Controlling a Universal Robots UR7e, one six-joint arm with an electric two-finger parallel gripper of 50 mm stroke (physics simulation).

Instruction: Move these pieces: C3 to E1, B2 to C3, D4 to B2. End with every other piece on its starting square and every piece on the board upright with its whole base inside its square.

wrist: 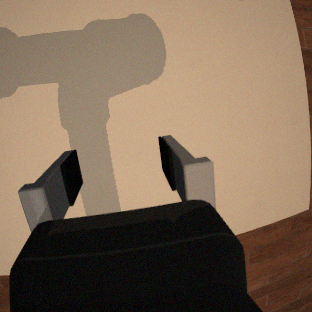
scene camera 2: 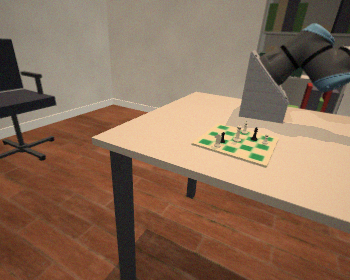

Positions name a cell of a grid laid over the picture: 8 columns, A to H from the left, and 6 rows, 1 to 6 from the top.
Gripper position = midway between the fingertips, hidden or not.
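Note:
I can see my gripper (wrist: D4), and there's a chessboard (scene camera 2: F4) as well. That chessboard is out of frame in the wrist view, though.

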